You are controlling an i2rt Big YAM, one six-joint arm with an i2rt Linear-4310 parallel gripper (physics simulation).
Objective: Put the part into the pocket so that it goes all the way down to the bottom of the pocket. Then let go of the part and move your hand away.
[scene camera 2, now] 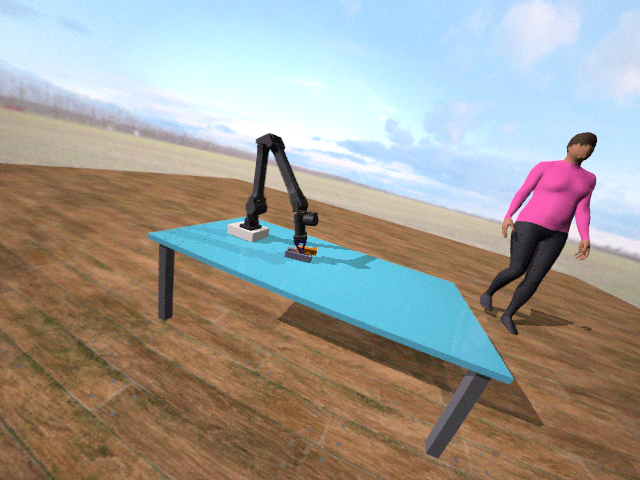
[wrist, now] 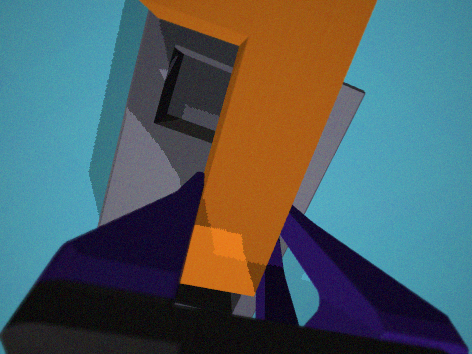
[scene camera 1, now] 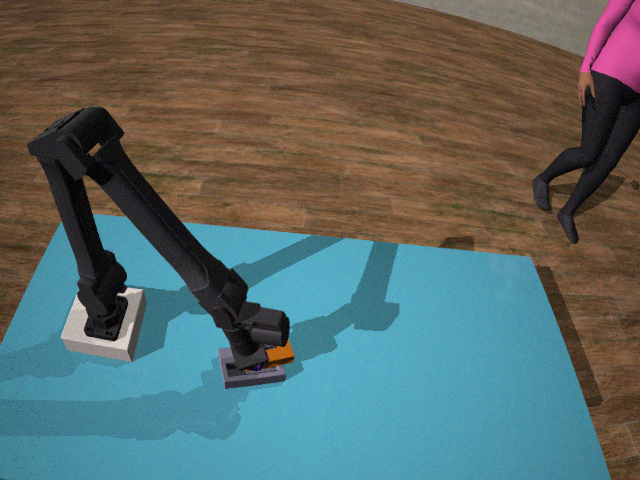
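Where they show: gripper, fingertip midpoint: [scene camera 2: 301, 252] [wrist: 233, 192] [scene camera 1: 256, 363]; arm's base, origin of the base link: [scene camera 2: 250, 227] [scene camera 1: 107, 318].
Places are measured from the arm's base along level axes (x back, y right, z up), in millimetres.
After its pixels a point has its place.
The orange part [scene camera 1: 280, 353] {x -422, y 30, z 10 mm} [scene camera 2: 311, 250] {x -424, y 43, z 6 mm} [wrist: 270, 125] {x -405, y 34, z 10 mm} is held above the grey block with the pocket [scene camera 1: 254, 381] {x -370, y 86, z -35 mm} [scene camera 2: 298, 254] {x -372, y 84, z -25 mm} [wrist: 325, 145] {x -412, y 67, z -21 mm}. In the wrist view the part covers much of the block, and some of the dark pocket opening shows to its left. The part's long arm is slightly turned against the block's long edges. My gripper [scene camera 1: 255, 367] {x -371, y 47, z -20 mm} [scene camera 2: 300, 251] {x -371, y 47, z -20 mm} [wrist: 233, 192] {x -371, y 47, z -20 mm} is shut on the part, with one purple finger on each side. Whether the part's underside touches the block is hidden.
The arm's white base block [scene camera 1: 100, 341] {x -3, y 67, z 0 mm} [scene camera 2: 248, 232] {x -42, y 75, z -7 mm} stands on the blue table [scene camera 1: 413, 361] {x -755, y -14, z -57 mm} [scene camera 2: 361, 304] {x -760, y 279, z -57 mm}, left of the grey block. A person in a pink top [scene camera 1: 620, 51] [scene camera 2: 558, 196] is beyond the table's far side, off to the right.
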